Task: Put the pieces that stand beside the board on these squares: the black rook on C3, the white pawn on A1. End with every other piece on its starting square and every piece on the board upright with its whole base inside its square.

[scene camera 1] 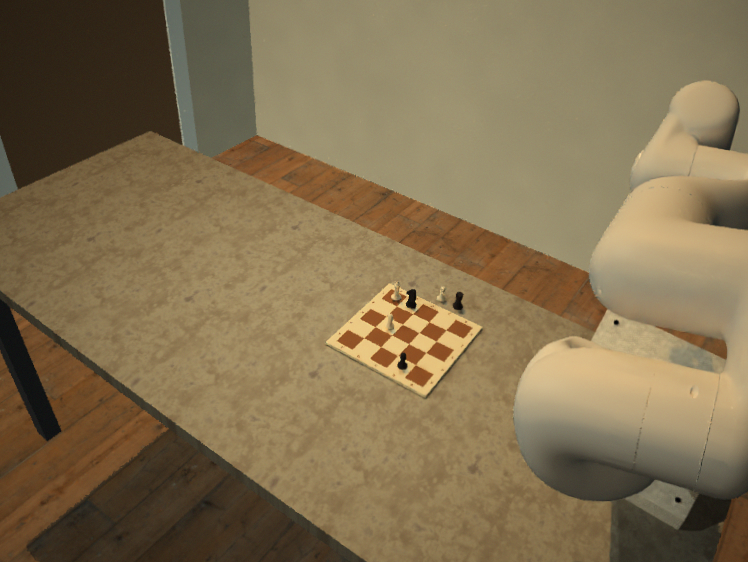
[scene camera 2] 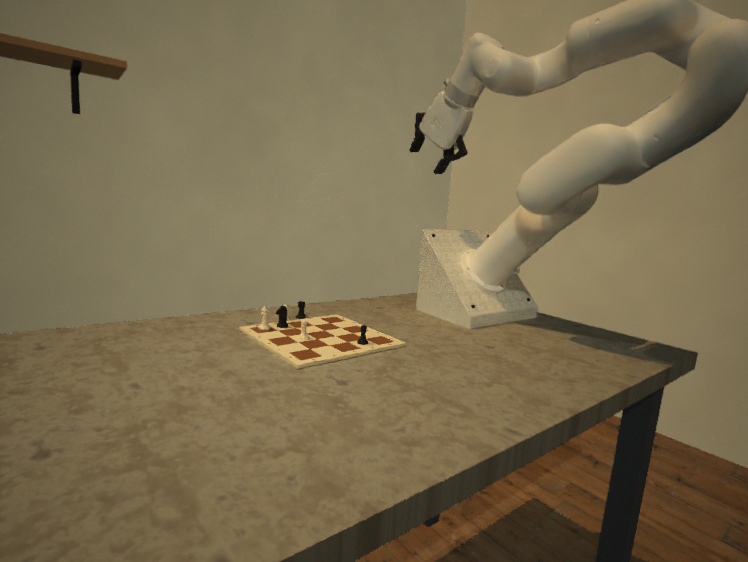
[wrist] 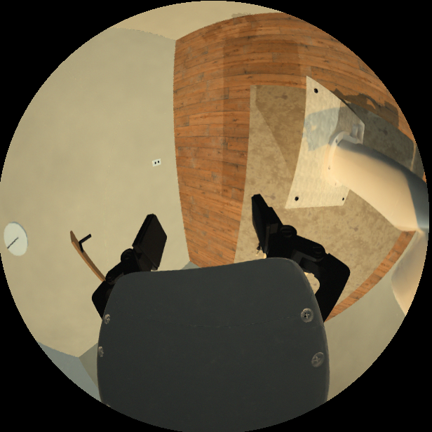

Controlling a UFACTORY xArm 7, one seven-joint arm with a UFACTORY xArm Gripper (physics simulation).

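Pixels of known places: gripper, fingertip midpoint: [scene camera 2: 425, 162]; arm's base, link origin: [scene camera 2: 482, 271].
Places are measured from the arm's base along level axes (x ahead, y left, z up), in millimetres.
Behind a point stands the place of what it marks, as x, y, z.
Observation:
The black rook [scene camera 1: 458, 300] @[409, -110, -86] [scene camera 2: 301, 309] @[413, -110, -87] stands upright on the table beside the board [scene camera 1: 376, 367] @[420, 133, -99] [scene camera 2: 338, 357] @[458, 141, -101]. The white pawn [scene camera 1: 441, 294] @[449, -106, -91] stands upright near it, also off the board; in scene camera 2 it is mostly hidden behind the black knight [scene camera 1: 411, 298] @[477, -41, -78] [scene camera 2: 282, 316] @[481, -41, -78]. The knight, a tall white piece [scene camera 1: 396, 292] @[513, -38, -82] [scene camera 2: 264, 318] @[517, -38, -78], a slim white piece [scene camera 1: 390, 323] @[467, 36, -87] [scene camera 2: 304, 330] @[471, 38, -85] and a black pawn [scene camera 1: 402, 361] @[386, 101, -84] [scene camera 2: 362, 335] @[391, 100, -84] stand upright on the board. My gripper [scene camera 2: 426, 160] @[80, -150, 252] [wrist: 204, 217] is open and empty, high above the table and well away from the pieces.
The robot's base block [scene camera 2: 444, 284] @[119, 1, -25] [wrist: 320, 165] stands at the table's end. The arm [scene camera 1: 622, 416] @[-23, 439, 419] [scene camera 2: 580, 163] @[103, 277, 227] rises from it. A wall shelf [scene camera 2: 54, 54] is at the upper left in scene camera 2. My right finger covers part of the table in the wrist view.

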